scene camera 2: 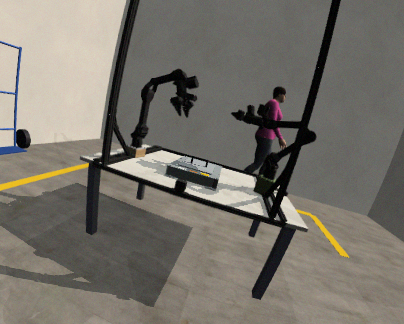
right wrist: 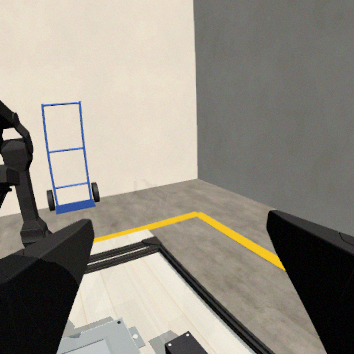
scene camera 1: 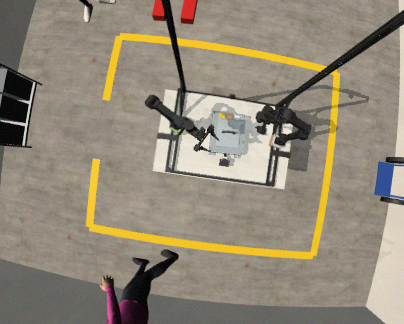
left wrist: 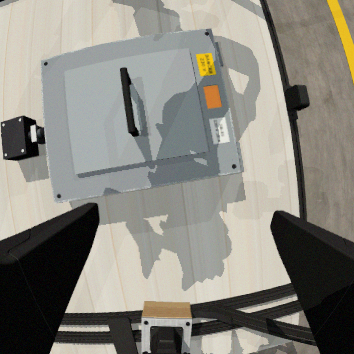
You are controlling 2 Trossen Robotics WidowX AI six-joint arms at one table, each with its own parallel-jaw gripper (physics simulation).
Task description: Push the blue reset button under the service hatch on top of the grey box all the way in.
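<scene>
The grey box (scene camera 1: pixel 241 145) (scene camera 2: pixel 192 177) (left wrist: pixel 55 125) (right wrist: pixel 122 336) lies on the table. Its service hatch (left wrist: pixel 100 110) is down flat on top, with an upright black bar handle (left wrist: pixel 128 102). The blue reset button does not show; the area under the hatch is hidden. My left gripper (scene camera 2: pixel 181 114) (left wrist: pixel 187 216) is open and empty, pointing down, high above the table at the box's right side in scene camera 1. My right gripper (scene camera 1: pixel 213 144) (right wrist: pixel 180 224) is open and empty, raised above the box's left side in scene camera 1.
A black block (scene camera 1: pixel 224 162) (left wrist: pixel 19 138) (right wrist: pixel 186 344) stands beside the box. Yellow, orange and white labels lie along one edge of the box top. Black frame rails border the table (scene camera 1: pixel 190 162), with tall posts (scene camera 2: pixel 120 75) (scene camera 2: pixel 320 65). A person (scene camera 1: pixel 134 305) (scene camera 2: pixel 271 120) is beyond the table.
</scene>
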